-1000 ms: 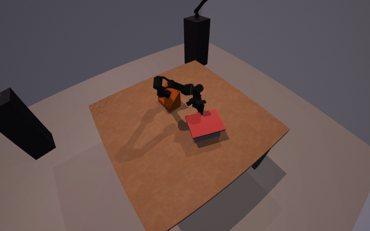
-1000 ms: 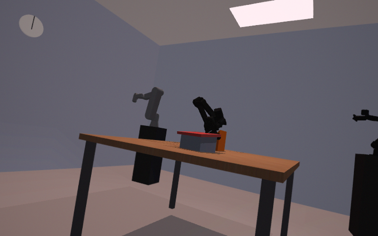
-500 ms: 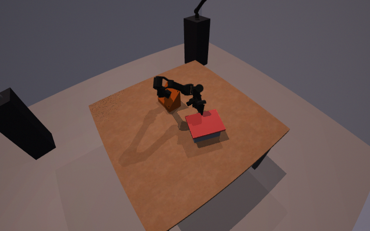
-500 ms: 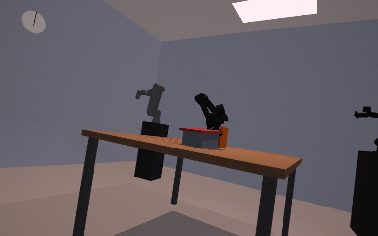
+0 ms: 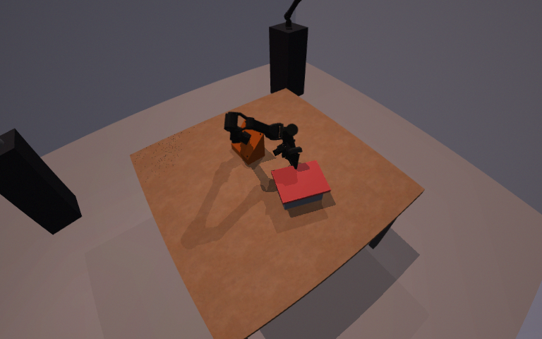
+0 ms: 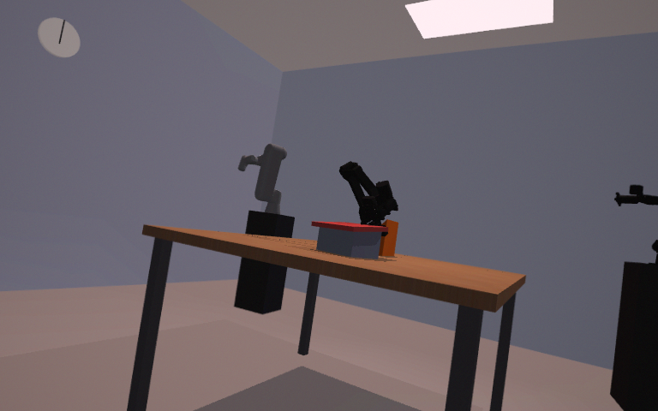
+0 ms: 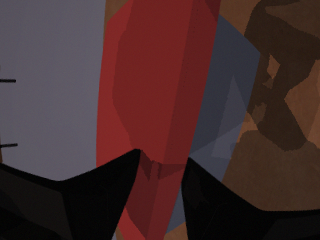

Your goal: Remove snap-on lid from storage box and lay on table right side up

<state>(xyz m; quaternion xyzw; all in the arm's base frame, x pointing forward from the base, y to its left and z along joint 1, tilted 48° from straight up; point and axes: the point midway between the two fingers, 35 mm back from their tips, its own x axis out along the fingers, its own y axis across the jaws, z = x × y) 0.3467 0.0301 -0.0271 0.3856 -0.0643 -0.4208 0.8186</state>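
My gripper tip is 70 mm short of the red lid and 30 mm to the left of it. Round my gripper tip: grey-blue storage box: 60 mm ahead, 30 mm to the right, 60 mm below.
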